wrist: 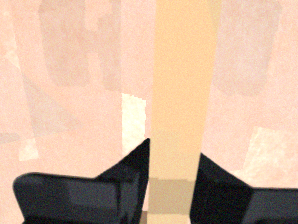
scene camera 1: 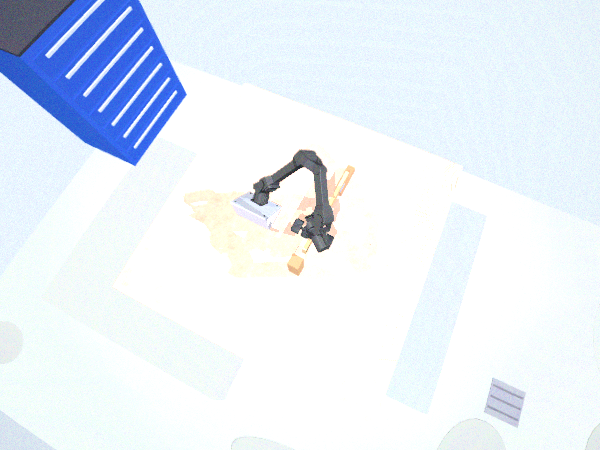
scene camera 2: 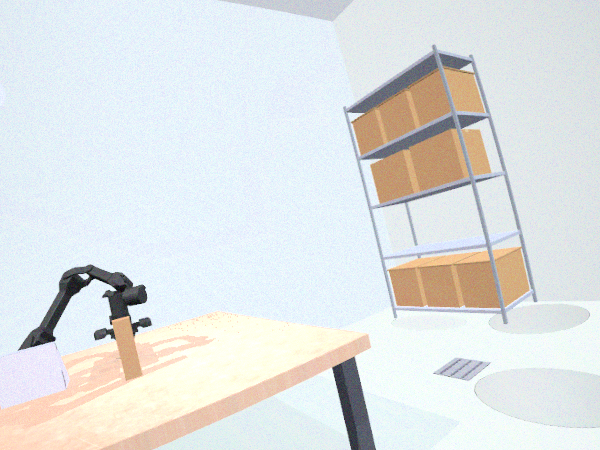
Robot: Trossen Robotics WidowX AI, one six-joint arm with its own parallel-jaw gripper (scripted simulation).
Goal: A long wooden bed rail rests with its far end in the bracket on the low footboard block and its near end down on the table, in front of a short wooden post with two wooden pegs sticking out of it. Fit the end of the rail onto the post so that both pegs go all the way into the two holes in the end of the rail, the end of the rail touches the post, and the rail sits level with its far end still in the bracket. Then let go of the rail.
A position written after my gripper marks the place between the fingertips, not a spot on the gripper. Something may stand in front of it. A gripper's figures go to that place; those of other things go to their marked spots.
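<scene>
My gripper [wrist: 165, 145] is 0.12 m from the lens, and there's a wooden rail [wrist: 184, 49] that's 0.05 m from the lens.
</scene>
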